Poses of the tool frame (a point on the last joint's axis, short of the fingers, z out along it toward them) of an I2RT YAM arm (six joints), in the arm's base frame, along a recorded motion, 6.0 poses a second.
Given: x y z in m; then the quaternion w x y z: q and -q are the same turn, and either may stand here.
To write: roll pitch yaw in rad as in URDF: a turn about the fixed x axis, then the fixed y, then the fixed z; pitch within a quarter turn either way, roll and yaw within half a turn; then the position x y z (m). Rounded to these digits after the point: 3 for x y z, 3 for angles.
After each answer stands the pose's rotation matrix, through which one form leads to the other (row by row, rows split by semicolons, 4 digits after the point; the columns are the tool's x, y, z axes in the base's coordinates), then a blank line. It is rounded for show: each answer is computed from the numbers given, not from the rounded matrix.
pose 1, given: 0.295 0.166 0.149 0.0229 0.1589 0.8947 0.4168
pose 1, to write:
2.284 -0.092 2.832 0.295 0.166 0.149
-0.9485 0.2653 0.1734; 0.3034 0.6021 0.7386; 0.0915 0.7531 -0.6515

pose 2, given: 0.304 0.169 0.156 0.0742 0.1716 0.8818 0.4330
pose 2, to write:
2.232 -0.018 2.766 0.304 0.169 0.156
-0.9301 0.2384 0.2795; 0.3669 0.5661 0.7382; 0.0177 0.7891 -0.6140

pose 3, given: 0.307 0.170 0.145 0.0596 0.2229 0.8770 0.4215
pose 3, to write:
2.265 -0.083 2.683 0.307 0.170 0.145
-0.8935 0.3407 0.2924; 0.4412 0.5453 0.7127; 0.0834 0.7659 -0.6376

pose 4, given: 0.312 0.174 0.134 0.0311 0.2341 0.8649 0.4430
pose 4, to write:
2.230 -0.154 2.689 0.312 0.174 0.134
-0.8885 0.3774 0.2612; 0.4325 0.4979 0.7517; 0.1536 0.7808 -0.6056

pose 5, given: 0.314 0.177 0.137 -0.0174 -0.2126 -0.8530 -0.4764
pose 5, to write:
2.158 -0.174 2.746 0.314 0.177 0.137
-0.9090 0.3461 0.2322; 0.3792 0.4557 0.8053; 0.1729 0.8201 -0.5455

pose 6, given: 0.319 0.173 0.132 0.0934 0.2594 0.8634 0.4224
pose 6, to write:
2.248 -0.058 2.586 0.319 0.173 0.132
-0.8480 0.3691 0.3805; 0.5269 0.5085 0.6810; 0.0579 0.7779 -0.6257

